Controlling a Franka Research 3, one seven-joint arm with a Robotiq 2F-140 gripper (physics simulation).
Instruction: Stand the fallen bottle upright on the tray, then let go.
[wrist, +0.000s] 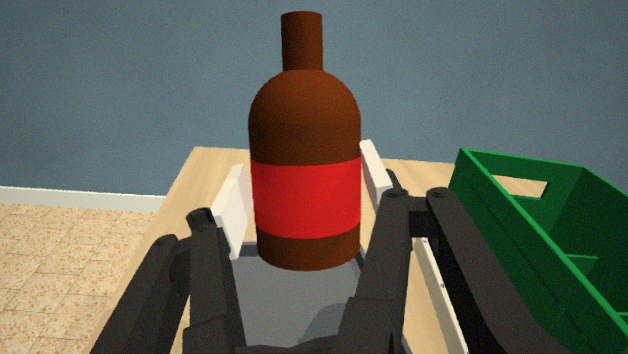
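The brown bottle (306, 120) with a red label stands close to upright in the wrist view, neck up; whether it still leans a little is hard to tell. My gripper (304, 171) is shut on it, with one white pad on each side of the label and lower body. The grey tray (280, 300) lies below and behind the bottle's base, partly hidden by the bottle and the fingers. A dark round shadow falls on the tray floor. Whether the base touches the tray cannot be told from this view.
A green crate (500, 225) with a handle opening and inner dividers stands at the right, near the right finger. A white strip (440, 285) runs between it and the tray. The wooden table (200, 175) ends at the left and back, with tiled floor (60, 270) and a blue-grey wall (125, 75) beyond.
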